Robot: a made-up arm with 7 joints.
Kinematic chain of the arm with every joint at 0, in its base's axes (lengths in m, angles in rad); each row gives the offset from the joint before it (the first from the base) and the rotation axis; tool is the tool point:
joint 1: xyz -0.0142 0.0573 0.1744 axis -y
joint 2: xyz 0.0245 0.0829 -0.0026 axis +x
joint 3: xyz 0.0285 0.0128 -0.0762 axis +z
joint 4: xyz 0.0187 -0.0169 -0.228 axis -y
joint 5: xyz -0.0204 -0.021 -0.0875 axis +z
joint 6: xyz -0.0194 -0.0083 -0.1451 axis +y
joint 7: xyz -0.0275 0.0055 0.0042 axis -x
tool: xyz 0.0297 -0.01 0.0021
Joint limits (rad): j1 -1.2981..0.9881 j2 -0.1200..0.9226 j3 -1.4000..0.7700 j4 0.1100..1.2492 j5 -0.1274..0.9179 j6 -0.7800..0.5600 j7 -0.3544..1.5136
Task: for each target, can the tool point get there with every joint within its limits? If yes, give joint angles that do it. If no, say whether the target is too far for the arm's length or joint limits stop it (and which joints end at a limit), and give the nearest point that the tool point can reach.
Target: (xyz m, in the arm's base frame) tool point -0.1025 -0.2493 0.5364
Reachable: no: joint limits stop it (at a limit: joint 1, joint 2, joint 3, joint 4, joint 5, joint 6) | nearest point -0.3641 -0.1270 0.0462 | short by 0.569 m
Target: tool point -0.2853 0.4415 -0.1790
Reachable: yes | joints -0.8749 0.7461 -0.3862 0.3871 0.7441 -0.6443 0.6002
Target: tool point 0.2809 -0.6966 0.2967
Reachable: no: too far | nearest point 0.3565 -0.1246 0.0649 | short by 0.622 m
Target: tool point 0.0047 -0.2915 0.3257
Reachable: no: joint limits stop it (at a limit: joint 1, joint 2, joint 4, joint 5, joint 6) | nearest point 0.3460 -0.1255 0.0524 | short by 0.468 m
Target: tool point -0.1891 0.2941 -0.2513
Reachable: yes | joints -0.6577 0.7401 -1.0003 1.1541 0.1619 -0.2944 0.9351
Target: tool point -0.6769 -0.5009 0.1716
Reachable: no: too far | nearest point -0.4158 -0.1070 0.0313 | short by 0.493 m
